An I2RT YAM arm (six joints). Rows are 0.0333 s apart.
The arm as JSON. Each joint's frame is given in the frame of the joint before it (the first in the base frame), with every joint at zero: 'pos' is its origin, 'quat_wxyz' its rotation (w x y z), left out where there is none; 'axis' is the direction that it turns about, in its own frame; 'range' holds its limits. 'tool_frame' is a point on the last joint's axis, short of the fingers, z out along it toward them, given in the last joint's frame.
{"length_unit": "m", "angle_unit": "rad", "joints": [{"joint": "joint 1", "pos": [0.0, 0.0, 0.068], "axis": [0.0, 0.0, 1.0], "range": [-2.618, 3.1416]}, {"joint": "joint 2", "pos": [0.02, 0.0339, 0.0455], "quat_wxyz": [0.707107, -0.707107, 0.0, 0.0], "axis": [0.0, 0.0, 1.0], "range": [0.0, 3.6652]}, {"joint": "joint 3", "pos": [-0.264, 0.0, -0.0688], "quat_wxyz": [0.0, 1.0, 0.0, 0.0], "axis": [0.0, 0.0, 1.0], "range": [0.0, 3.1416]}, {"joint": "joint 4", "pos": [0.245, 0.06, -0.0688], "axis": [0.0, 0.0, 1.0], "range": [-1.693, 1.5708]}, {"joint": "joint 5", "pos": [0.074, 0.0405, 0.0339], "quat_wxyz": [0.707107, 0.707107, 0.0, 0.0], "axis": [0.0, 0.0, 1.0], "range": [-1.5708, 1.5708]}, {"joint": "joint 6", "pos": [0.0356, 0.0, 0.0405], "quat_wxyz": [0.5, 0.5, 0.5, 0.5], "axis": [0.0, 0.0, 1.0], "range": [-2.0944, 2.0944]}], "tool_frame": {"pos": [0.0, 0.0, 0.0], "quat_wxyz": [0.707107, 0.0, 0.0, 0.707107]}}
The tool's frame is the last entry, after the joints.
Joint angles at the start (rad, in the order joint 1, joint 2, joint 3, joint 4, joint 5, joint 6):
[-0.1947, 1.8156, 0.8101, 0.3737, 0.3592, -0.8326]
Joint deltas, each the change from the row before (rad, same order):
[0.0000, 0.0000, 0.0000, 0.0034, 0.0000, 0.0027]
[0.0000, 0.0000, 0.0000, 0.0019, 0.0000, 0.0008]
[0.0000, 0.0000, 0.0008, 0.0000, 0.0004, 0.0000]
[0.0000, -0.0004, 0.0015, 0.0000, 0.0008, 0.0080]
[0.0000, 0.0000, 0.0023, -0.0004, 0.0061, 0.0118]
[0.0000, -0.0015, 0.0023, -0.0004, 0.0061, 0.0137]
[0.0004, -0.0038, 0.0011, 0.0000, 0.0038, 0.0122]
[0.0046, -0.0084, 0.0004, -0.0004, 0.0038, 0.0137]
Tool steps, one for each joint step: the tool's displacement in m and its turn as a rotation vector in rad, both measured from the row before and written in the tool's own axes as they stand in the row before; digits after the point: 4 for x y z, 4 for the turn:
[-0.0002, -0.0003, 0.0000, 0.0024, -0.0021, 0.0039]
[-0.0001, -0.0002, 0.0000, 0.0013, -0.0012, 0.0015]
[-0.0002, -0.0002, 0.0000, 0.0008, -0.0002, 0.0003]
[-0.0004, -0.0005, 0.0000, 0.0018, -0.0006, 0.0087]
[-0.0004, -0.0007, 0.0001, 0.0055, 0.0032, 0.0125]
[-0.0006, -0.0011, -0.0002, 0.0065, 0.0022, 0.0149]
[-0.0008, -0.0012, -0.0008, 0.0057, -0.0008, 0.0138]
[-0.0022, -0.0011, -0.0022, 0.0062, -0.0062, 0.0144]

